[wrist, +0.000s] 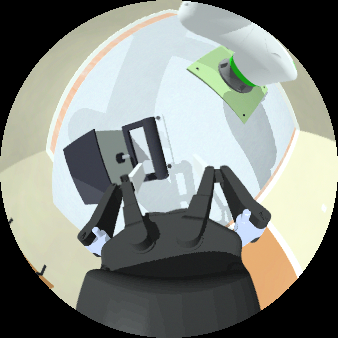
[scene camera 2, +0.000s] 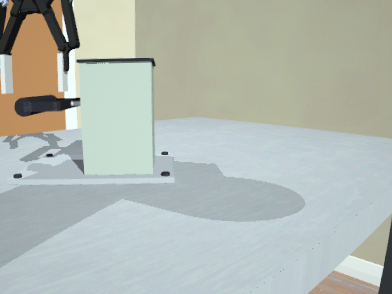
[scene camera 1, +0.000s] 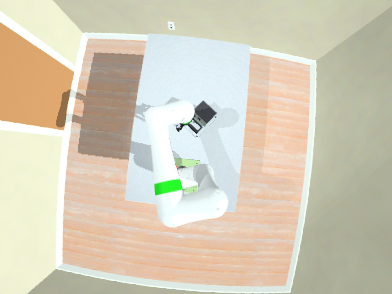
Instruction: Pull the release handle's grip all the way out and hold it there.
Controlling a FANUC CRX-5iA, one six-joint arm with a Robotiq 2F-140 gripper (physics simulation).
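Note:
The release handle's dark grip [scene camera 2: 36,105] [wrist: 157,150] is a thick bar on an open rectangular frame. A short pale rod joins it to the pale green housing [scene camera 2: 118,117] [wrist: 106,145], which has a dark top and also shows in scene camera 1 [scene camera 1: 205,110]. A gap separates frame and housing. My gripper [scene camera 2: 34,91] [wrist: 167,165] is open and empty, pointing down. In scene camera 2 its pale fingertips stand on either side of the grip, slightly above it. In the wrist view the left fingertip overlaps the frame's near end. The arm largely hides the gripper in scene camera 1.
The housing stands on a thin base plate [scene camera 2: 100,179] with dark bolts, on the pale table [scene camera 1: 195,60] [scene camera 2: 260,150]. The arm [scene camera 1: 162,155] reaches over the table from its green mounting plate [scene camera 1: 188,162] [wrist: 207,69]. The arm casts shadows across the table.

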